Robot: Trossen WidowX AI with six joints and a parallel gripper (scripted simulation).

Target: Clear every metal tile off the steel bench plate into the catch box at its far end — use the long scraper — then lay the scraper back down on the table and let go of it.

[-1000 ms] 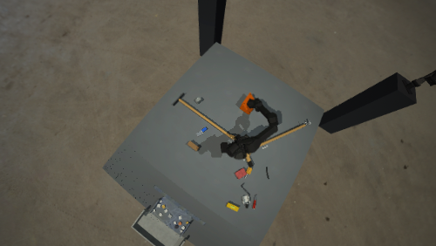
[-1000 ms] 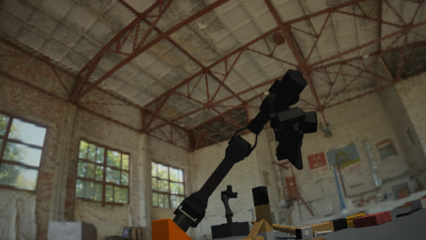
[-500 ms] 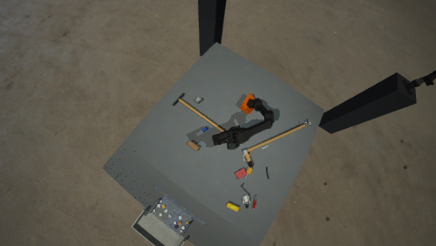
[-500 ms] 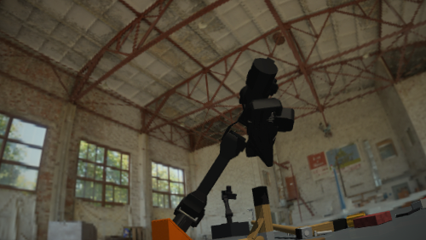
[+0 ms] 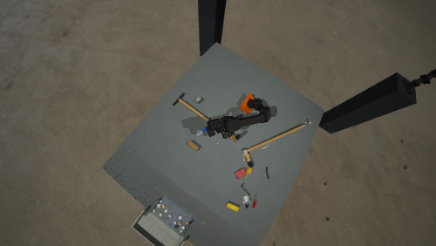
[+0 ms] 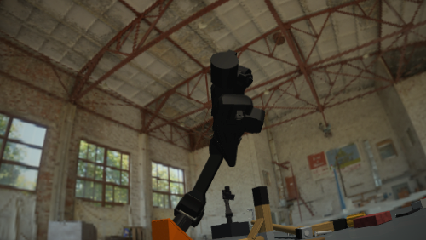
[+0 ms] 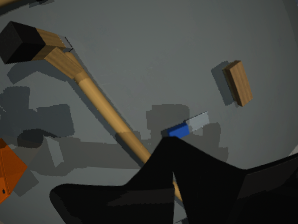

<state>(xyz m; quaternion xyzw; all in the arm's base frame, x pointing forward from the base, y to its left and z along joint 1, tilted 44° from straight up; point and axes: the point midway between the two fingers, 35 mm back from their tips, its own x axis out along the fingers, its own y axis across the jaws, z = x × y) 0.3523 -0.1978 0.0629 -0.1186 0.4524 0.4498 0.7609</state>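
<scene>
Now: the long scraper 8 cm behind my gripper tip, 14 cm to the right of it and 11 cm below it. Also, from my gripper tip: wooden block: 16 cm ahead, 11 cm to the right, 16 cm below; grey piece: 18 cm behind, 27 cm to the right, 15 cm below; blue block: 2 cm ahead, 12 cm to the right, 17 cm below.
</scene>
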